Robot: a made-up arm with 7 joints. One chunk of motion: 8 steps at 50 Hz.
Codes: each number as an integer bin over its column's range. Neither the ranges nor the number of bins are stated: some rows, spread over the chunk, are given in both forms.
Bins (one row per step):
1: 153 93 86 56 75 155 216
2: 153 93 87 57 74 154 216
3: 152 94 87 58 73 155 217
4: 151 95 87 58 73 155 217
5: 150 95 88 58 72 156 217
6: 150 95 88 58 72 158 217
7: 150 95 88 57 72 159 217
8: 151 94 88 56 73 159 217
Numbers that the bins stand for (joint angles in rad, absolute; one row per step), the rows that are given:
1: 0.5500 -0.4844 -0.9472 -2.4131 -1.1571 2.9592 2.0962
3: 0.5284 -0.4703 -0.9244 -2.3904 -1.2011 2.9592 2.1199
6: 0.4853 -0.4563 -0.9015 -2.3904 -1.2232 3.0060 2.1199
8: 0.5069 -0.4703 -0.9015 -2.4131 -1.2011 3.0216 2.1199
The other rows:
2: 0.5500 -0.4844 -0.9244 -2.4018 -1.1791 2.9436 2.0962
4: 0.5069 -0.4563 -0.9244 -2.3904 -1.2011 2.9592 2.1199
5: 0.4853 -0.4563 -0.9015 -2.3904 -1.2232 2.9748 2.1199
7: 0.4853 -0.4563 -0.9015 -2.4018 -1.2232 3.0216 2.1199

